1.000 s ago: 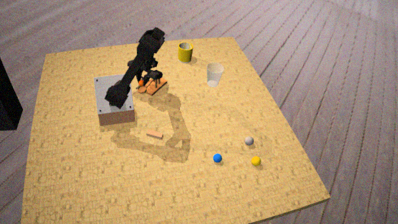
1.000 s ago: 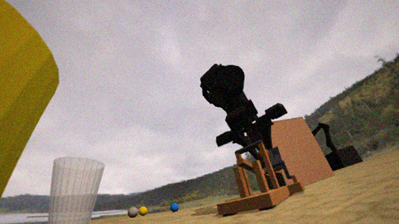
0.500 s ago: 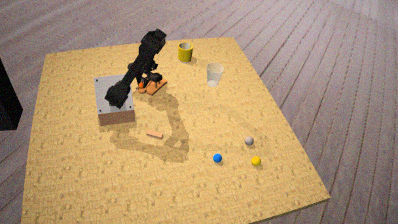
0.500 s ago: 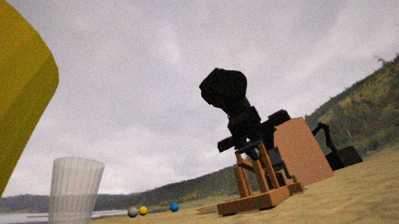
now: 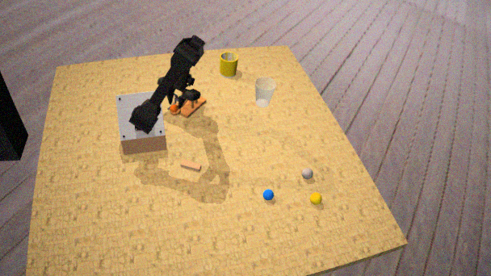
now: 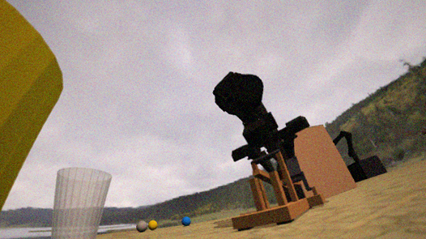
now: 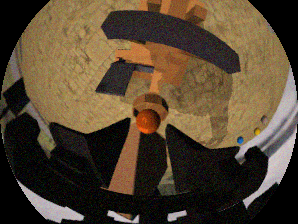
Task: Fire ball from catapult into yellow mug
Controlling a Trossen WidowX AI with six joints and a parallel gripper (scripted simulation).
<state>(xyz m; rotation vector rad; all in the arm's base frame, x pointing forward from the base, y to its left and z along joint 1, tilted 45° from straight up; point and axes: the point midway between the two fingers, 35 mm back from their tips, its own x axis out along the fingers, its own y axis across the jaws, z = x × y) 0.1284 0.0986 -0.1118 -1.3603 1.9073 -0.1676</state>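
My gripper tip is 1 cm above the orange ball. Also, from my gripper tip: wooden catapult (5 cm to the left, 3 cm ahead, 2 cm below); small wooden block (26 cm to the right, 7 cm below, 5 cm ahead); clear cup (40 cm ahead, 8 cm to the left, 4 cm below).
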